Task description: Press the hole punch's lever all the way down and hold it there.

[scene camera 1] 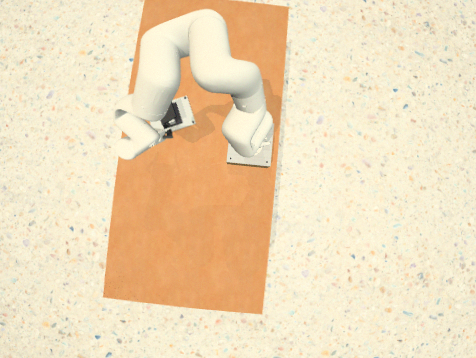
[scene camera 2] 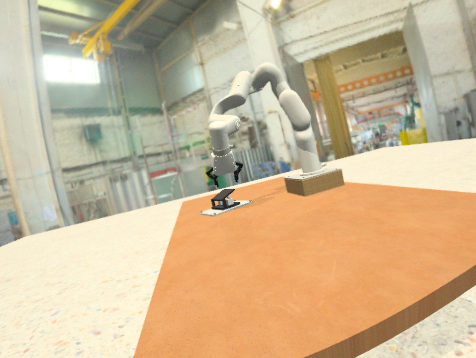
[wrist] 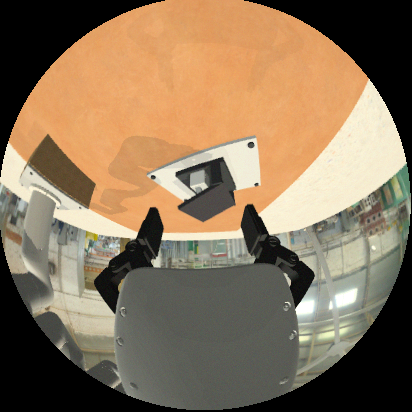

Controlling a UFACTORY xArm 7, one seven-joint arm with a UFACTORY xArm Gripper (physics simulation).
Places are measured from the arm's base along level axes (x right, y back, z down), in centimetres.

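Pixels of known places: gripper, fingertip midpoint: [scene camera 1: 161, 131] [scene camera 2: 226, 183] [wrist: 201, 216]; arm's base at its link origin: [scene camera 2: 312, 173] [wrist: 44, 193].
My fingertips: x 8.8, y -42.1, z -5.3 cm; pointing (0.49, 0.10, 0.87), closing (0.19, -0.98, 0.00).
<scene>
Ahead of a thing's pixels: the offset from my fingertips to its top centre. Level surfaces: height alone.
The black hole punch [scene camera 1: 173, 119] [scene camera 2: 218, 204] [wrist: 228, 171] sits on a white plate @(dx +12.8, dy +0.6, dz +12.4 cm) [scene camera 1: 186, 107] [scene camera 2: 209, 212] [wrist: 246, 161] with dark holes near its corners. Its flat dark lever @(dx +12.8, dy +0.6, dz +4.3 cm) [scene camera 2: 224, 195] [wrist: 210, 202] is raised and slants up from the base. In scene camera 1 the arm hides part of the punch. My gripper [scene camera 2: 226, 182] [wrist: 201, 216] is open and empty, with its black fingers wide apart. In scene camera 2 its fingertips are above the lever, with a gap between them. In the wrist view the lever's raised end shows between the fingertips. In scene camera 1 the gripper is mostly hidden.
The orange table top @(dz +13.6 cm) [scene camera 1: 190, 230] [scene camera 2: 280, 250] [wrist: 200, 100] carries the plate and the arm's base block [scene camera 1: 247, 161] [scene camera 2: 316, 186] [wrist: 65, 172]. The block stands to the right of the plate in both scene views. The table's left edge runs near the punch.
</scene>
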